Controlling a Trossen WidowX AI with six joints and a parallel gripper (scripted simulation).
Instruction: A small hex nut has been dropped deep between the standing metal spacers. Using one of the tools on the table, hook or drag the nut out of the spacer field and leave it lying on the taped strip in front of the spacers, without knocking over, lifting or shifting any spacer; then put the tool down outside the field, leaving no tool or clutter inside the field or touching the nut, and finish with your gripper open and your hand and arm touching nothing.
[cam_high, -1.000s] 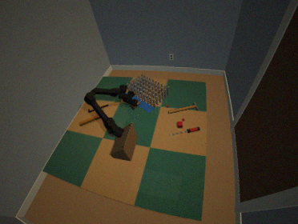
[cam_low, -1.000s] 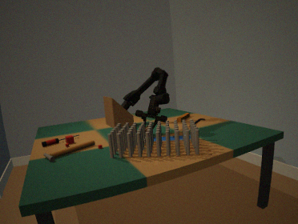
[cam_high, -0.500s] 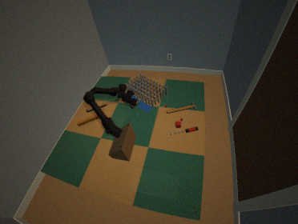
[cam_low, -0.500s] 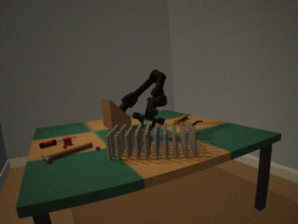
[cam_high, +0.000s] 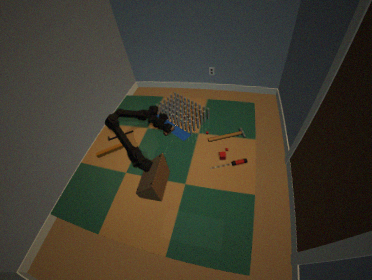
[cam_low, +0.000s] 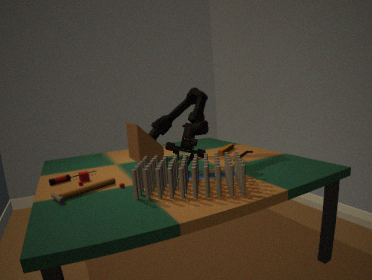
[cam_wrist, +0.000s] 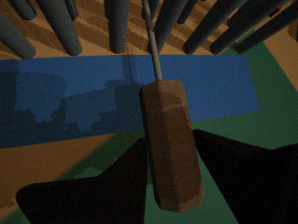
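Right now the blue taped strip is 70 mm ahead of my gripper tip, 30 mm to the left of it and 30 mm below it. From my gripper tip the other things lie so: red cube: 440 mm to the right, 120 mm behind, 10 mm below; then orange stick: 400 mm to the left, 290 mm behind, 10 mm below.
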